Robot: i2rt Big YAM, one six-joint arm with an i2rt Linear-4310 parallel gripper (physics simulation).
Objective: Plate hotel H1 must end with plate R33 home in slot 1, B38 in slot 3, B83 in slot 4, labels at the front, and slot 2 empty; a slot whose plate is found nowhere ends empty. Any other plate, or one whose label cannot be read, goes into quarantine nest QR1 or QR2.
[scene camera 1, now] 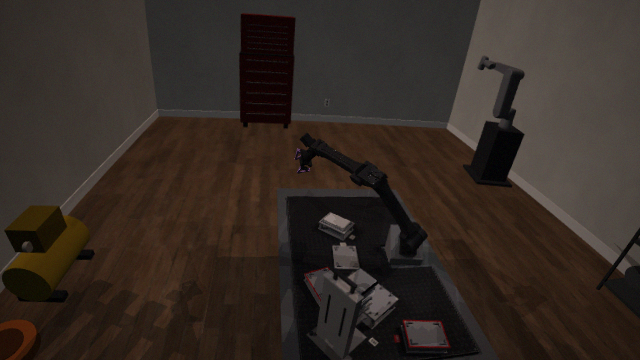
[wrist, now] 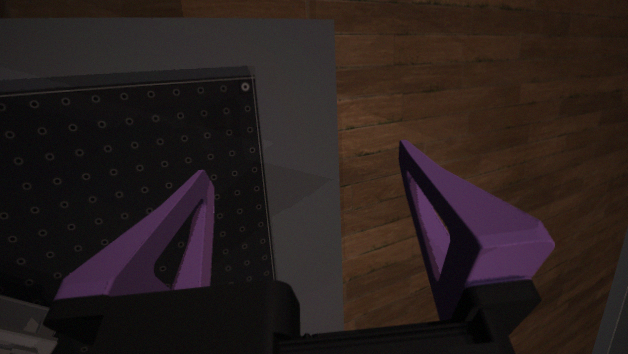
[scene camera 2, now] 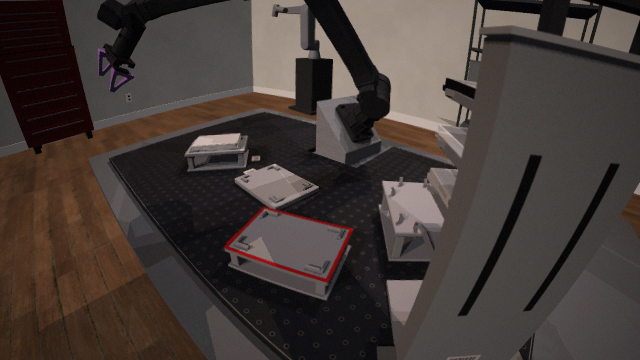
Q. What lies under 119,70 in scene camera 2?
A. The gripper.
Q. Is the gripper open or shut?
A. Open.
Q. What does the gripper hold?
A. Nothing.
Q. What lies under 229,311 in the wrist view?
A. The gripper.
